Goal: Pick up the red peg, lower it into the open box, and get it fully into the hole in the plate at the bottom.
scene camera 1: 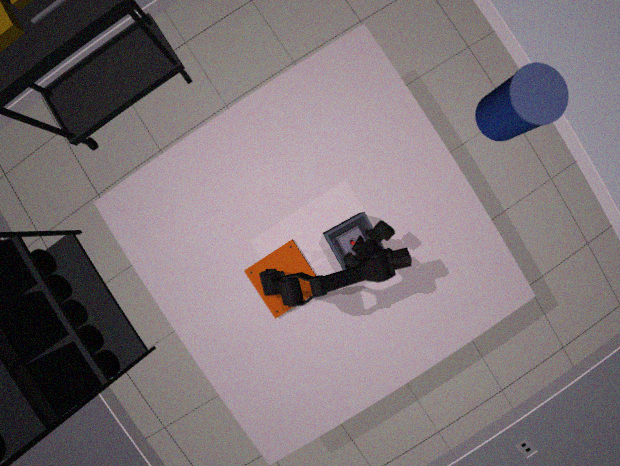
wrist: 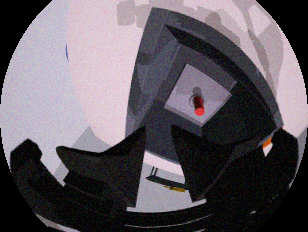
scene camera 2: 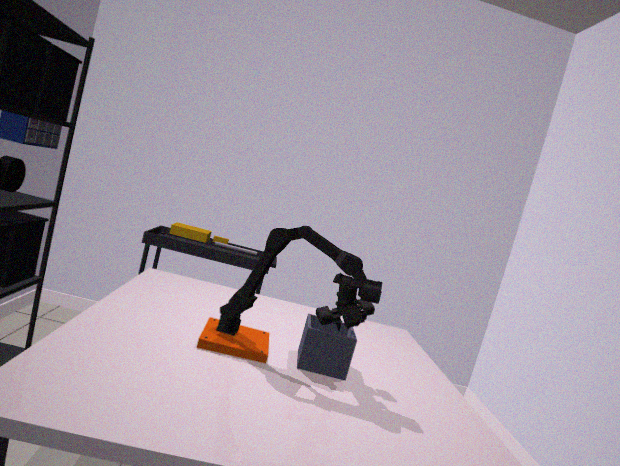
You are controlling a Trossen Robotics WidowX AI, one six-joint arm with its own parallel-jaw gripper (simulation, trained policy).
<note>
In view: my gripper [scene camera 2: 342, 329] and a plate [wrist: 192, 82].
My gripper is seen too in scene camera 1 [scene camera 1: 363, 232] and in the wrist view [wrist: 158, 129]. Scene camera 2 misses the plate, which is hidden by a dark grey box.
</note>
